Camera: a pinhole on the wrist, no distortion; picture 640 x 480 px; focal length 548.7 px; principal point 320.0 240.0 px. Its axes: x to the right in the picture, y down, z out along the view. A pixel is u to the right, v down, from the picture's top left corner.
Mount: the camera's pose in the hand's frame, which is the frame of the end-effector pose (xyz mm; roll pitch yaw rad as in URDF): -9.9 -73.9 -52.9 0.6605 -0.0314 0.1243
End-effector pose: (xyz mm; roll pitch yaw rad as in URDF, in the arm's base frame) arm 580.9 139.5 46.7 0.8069 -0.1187 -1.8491
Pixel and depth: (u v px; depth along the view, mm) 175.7 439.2 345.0
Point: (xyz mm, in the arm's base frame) 273.6 334.6 94.5
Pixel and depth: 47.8 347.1 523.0
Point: 132.9 532.5 53.1
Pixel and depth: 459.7 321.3 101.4
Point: 467.4 144.5 -12.3
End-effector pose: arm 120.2 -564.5 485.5 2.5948 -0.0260 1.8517
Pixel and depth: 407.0 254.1 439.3
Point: -20.8 -509.9 59.9
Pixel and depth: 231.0 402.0 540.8
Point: 136.1 -636.3 -68.6
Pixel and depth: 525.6 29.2 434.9
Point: -209.5 -447.3 91.6
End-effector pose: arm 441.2 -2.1 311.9 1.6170 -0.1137 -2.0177
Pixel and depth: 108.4 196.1 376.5
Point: 295.1 167.5 -56.3
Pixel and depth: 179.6 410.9 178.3
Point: 353.9 78.6 156.2
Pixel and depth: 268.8 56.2 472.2
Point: 242.3 42.0 -187.6
